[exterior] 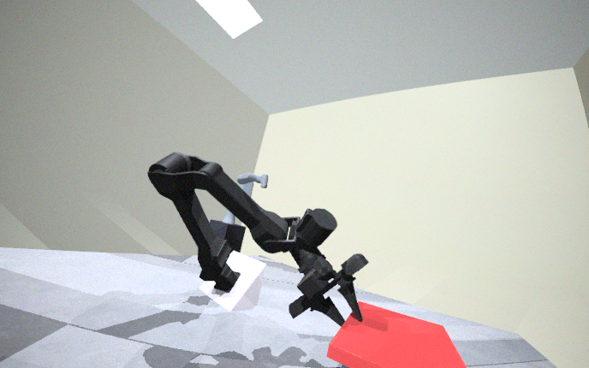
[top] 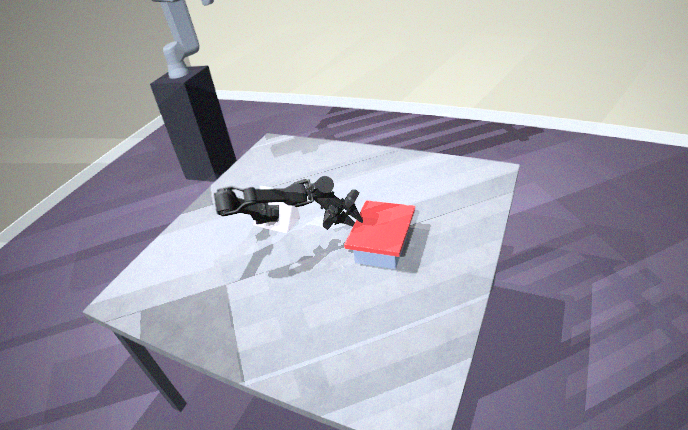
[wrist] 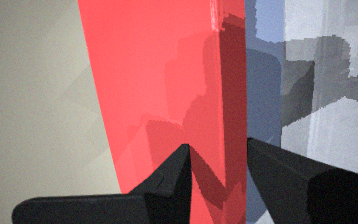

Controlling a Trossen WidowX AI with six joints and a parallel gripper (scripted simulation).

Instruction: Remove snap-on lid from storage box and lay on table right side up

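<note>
Now: gripper tip 8 cm short of the red lid and 1 cm below it. Also, from my gripper tip: pale blue storage box 8 cm ahead, 4 cm below.
</note>
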